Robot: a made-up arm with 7 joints. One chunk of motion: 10 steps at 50 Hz.
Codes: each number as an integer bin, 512 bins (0 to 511) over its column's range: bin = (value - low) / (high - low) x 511, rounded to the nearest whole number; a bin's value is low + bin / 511 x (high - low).
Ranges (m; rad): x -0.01..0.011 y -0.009..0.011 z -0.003..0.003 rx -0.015..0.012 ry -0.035..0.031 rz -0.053..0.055
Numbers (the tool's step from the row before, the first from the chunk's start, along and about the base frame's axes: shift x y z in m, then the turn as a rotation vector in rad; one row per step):
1: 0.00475 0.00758 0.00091 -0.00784 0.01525 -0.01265
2: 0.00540 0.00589 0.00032 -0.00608 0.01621 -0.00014
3: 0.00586 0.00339 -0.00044 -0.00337 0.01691 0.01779
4: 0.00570 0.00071 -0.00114 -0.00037 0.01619 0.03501
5: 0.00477 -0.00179 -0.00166 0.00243 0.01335 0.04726
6: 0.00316 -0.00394 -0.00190 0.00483 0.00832 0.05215
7: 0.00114 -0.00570 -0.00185 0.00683 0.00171 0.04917
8: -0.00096 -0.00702 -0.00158 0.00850 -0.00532 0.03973
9: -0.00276 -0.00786 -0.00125 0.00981 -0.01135 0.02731
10: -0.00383 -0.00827 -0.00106 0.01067 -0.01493 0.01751
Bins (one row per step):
1: 359 424 333 136 389 191
2: 375 380 283 169 396 250
3: 386 317 218 220 402 335
4: 382 248 158 277 396 416
5: 359 184 114 330 374 474
6: 320 129 94 375 335 498
7: 271 84 98 413 284 483
8: 220 51 121 445 230 439
9: 176 29 149 470 183 380
10: 150 19 165 486 155 334

